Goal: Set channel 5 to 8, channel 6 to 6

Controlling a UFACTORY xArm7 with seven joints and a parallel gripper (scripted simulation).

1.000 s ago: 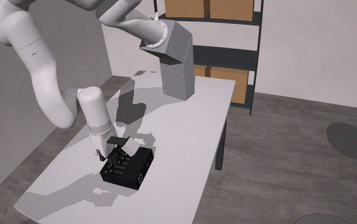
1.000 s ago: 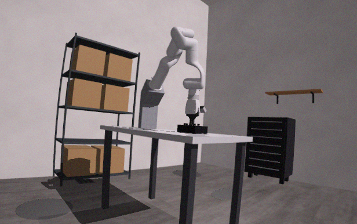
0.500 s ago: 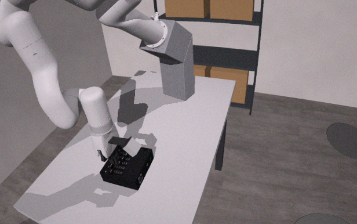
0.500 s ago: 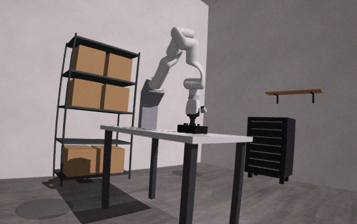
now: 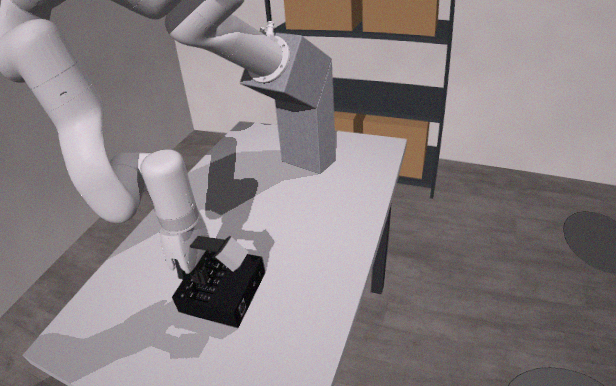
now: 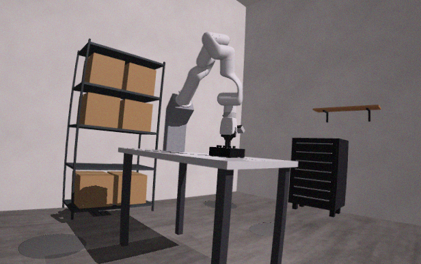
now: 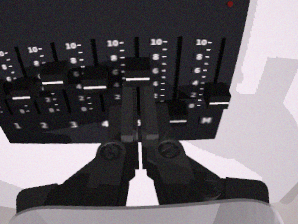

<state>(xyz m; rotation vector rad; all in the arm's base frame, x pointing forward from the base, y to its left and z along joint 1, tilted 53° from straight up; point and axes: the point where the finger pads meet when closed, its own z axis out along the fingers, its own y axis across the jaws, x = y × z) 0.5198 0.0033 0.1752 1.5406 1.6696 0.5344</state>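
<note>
Right now my hand is 2 cm to the right of the channel 5 fader cap and 1 cm above it. The rest, counted from my hand: channel 6 fader cap 2 cm below, 2 cm ahead, 1 cm to the right; master fader cap 5 cm ahead, 2 cm below.
</note>
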